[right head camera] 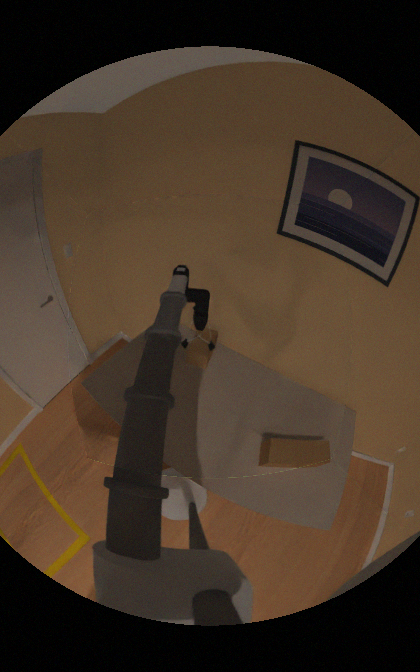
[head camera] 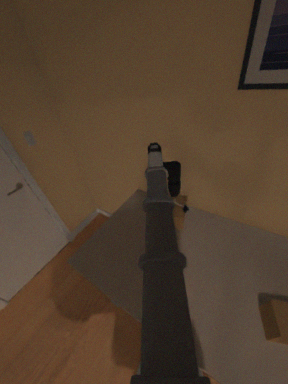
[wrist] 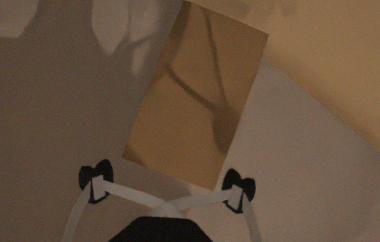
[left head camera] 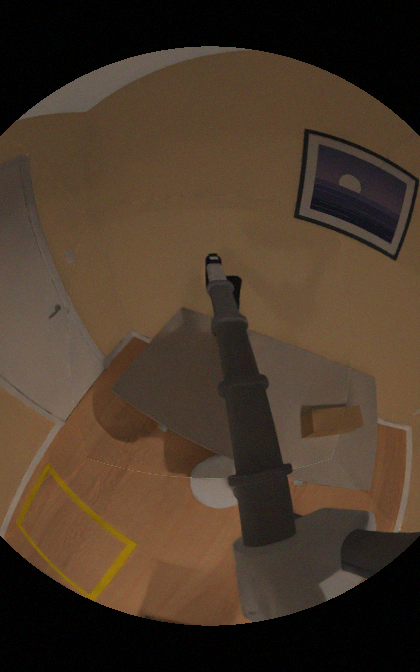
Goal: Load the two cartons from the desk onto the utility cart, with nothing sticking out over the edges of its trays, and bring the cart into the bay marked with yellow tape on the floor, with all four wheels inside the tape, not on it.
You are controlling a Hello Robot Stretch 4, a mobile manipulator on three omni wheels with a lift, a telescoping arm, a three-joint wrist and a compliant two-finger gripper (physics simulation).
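Frame: origin at the robot's base, x ahead, y left, z up, level; millimetres.
Seen in the pictures: gripper, between the fingertips: [head camera: 173, 212] [wrist: 168, 179].
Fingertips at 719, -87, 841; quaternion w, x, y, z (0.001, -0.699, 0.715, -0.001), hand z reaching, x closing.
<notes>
Offsets run from my fingertips to a thing's top centre, as dx, dy, dz. "spot": to the spot under its first point. Level surfaces: height alone.
The near carton {+98, -30, -38} [wrist: 200, 95] [right head camera: 200, 357] is a brown box on the grey desk {dz -148} [wrist: 310, 120] [right head camera: 245, 395] [left head camera: 285, 365], close to the wall. In the head camera view it is mostly hidden by the arm. My gripper [wrist: 168, 179] [right head camera: 198, 344] is open and empty, its fingers spread above the desk; in the wrist view the carton shows beyond the fingertips, turned at an angle. The second carton {spot: -516, -303, -30} [head camera: 277, 320] [left head camera: 335, 421] [right head camera: 297, 452] lies at the other end of the desk. Yellow tape [left head camera: 114, 571] [right head camera: 67, 556] outlines the floor bay. The cart cannot be made out.
My telescoping arm [head camera: 165, 300] [left head camera: 250, 425] [right head camera: 140, 425] reaches over the desk. A pale round disc [left head camera: 212, 485] [right head camera: 182, 500] shows low beside the desk edge. A door [left head camera: 30, 300] [right head camera: 25, 275] is at the left, and a framed picture [left head camera: 357, 192] [right head camera: 350, 210] hangs on the wall.
</notes>
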